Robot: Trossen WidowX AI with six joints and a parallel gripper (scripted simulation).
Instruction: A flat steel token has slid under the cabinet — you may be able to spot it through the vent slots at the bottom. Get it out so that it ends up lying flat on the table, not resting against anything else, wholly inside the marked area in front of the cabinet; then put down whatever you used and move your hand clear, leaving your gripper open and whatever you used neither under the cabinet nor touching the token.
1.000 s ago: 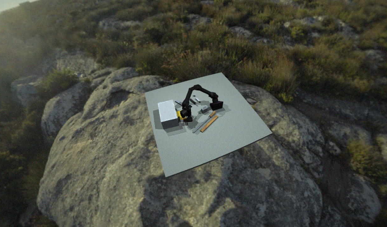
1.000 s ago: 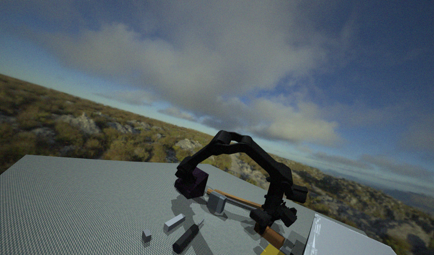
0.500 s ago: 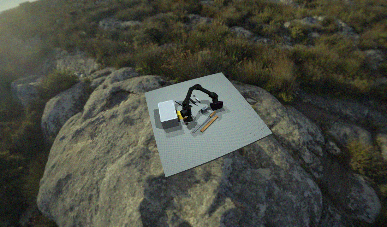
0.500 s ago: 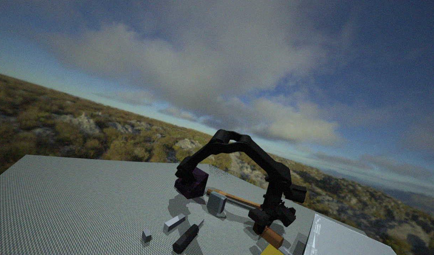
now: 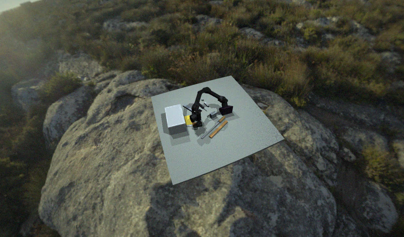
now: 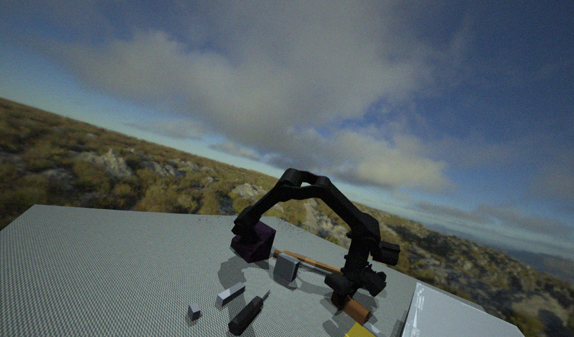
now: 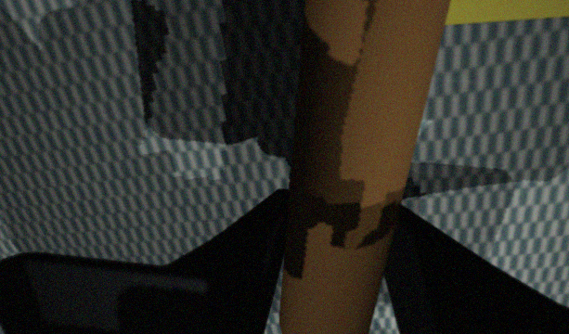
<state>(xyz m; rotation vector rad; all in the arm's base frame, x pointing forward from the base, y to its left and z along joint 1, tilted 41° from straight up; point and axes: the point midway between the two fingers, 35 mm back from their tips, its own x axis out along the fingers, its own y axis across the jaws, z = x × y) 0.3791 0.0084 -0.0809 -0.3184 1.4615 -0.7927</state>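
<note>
The grey block is 200 mm behind my gripper tip, 30 mm to the right of it and 30 mm above it. From my gripper tip the other things lie so: grey bar (220 mm behind, 250 mm to the right); then small grey cube (210 mm behind, 350 mm to the right); then wooden stick (180 mm behind, 160 mm to the left).
</note>
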